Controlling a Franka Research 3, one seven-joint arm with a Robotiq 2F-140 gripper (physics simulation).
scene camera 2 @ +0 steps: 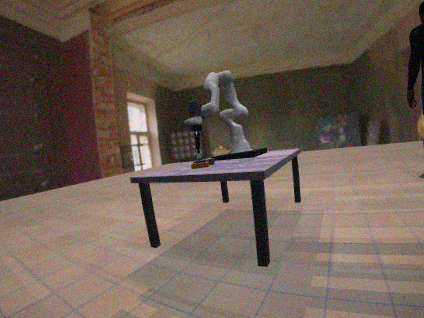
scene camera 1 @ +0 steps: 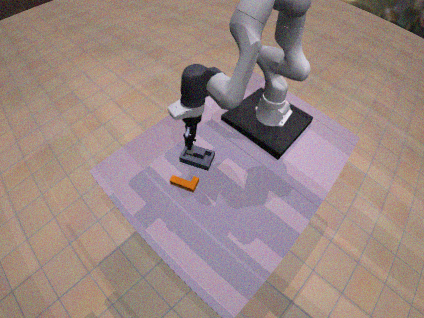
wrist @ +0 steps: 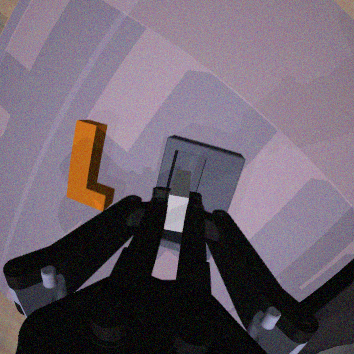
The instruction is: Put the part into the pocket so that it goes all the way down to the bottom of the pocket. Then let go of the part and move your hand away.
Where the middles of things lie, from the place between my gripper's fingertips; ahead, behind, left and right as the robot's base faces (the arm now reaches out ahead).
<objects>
I see my gripper 10 cm short of the orange L-shaped part (wrist: 88, 139), 8 cm to the right of it and 4 cm above it.
</objects>
